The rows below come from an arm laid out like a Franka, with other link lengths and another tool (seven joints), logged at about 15 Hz.
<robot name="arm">
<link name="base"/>
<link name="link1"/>
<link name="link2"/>
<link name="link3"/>
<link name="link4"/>
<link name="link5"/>
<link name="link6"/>
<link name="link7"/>
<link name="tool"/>
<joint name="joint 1" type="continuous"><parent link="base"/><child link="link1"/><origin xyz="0 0 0.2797"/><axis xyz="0 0 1"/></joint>
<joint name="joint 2" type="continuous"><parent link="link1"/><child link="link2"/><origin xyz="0 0 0"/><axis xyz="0 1 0"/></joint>
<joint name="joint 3" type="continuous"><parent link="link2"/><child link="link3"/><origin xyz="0 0 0.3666"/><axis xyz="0 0 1"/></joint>
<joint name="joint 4" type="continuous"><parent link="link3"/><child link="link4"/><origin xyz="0.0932 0 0"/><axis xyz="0 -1 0"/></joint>
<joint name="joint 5" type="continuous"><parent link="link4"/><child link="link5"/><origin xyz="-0.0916 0 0.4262"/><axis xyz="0 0 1"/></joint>
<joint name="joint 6" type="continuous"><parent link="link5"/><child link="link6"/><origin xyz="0 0 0"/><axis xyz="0 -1 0"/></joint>
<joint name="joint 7" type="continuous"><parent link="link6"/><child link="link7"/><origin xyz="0.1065 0 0"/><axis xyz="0 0 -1"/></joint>
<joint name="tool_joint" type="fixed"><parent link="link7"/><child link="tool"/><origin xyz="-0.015 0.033 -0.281" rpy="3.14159 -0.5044 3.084"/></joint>
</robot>
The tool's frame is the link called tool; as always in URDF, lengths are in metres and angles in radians. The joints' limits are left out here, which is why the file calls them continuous.
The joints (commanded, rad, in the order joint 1, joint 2, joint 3, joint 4, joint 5, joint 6, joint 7), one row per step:
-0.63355 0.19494 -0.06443 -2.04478 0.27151 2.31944 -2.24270
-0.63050 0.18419 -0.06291 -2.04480 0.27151 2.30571 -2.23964
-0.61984 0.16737 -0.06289 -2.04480 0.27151 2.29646 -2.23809
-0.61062 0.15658 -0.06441 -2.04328 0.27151 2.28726 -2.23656
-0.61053 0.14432 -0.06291 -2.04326 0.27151 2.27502 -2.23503
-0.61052 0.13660 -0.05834 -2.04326 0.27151 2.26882 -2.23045
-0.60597 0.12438 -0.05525 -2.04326 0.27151 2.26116 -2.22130
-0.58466 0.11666 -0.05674 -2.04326 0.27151 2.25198 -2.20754
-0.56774 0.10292 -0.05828 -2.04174 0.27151 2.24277 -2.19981
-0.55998 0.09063 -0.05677 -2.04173 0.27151 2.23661 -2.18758
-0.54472 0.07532 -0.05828 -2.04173 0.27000 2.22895 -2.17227
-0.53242 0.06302 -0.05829 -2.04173 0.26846 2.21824 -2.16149
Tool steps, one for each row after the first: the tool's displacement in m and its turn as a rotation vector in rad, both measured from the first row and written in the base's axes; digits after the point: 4 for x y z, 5 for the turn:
0.0007 0.0048 0.0057 0.00471 0.00016 0.00429
0.0052 0.0112 0.0158 0.00198 -0.00736 0.01535
0.0083 0.0162 0.0227 0.00162 -0.01108 0.02350
0.0079 0.0190 0.0295 0.00393 -0.01311 0.02612
0.0092 0.0226 0.0339 0.00541 -0.01532 0.02749
0.0118 0.0279 0.0410 0.00607 -0.01966 0.02784
0.0183 0.0405 0.0451 0.01102 -0.01849 0.03620
0.0238 0.0499 0.0539 0.01045 -0.02396 0.04613
0.0267 0.0562 0.0613 0.01067 -0.02892 0.04489
0.0307 0.0650 0.0704 0.00985 -0.03418 0.04632
0.0334 0.0737 0.0772 0.01192 -0.03521 0.05132

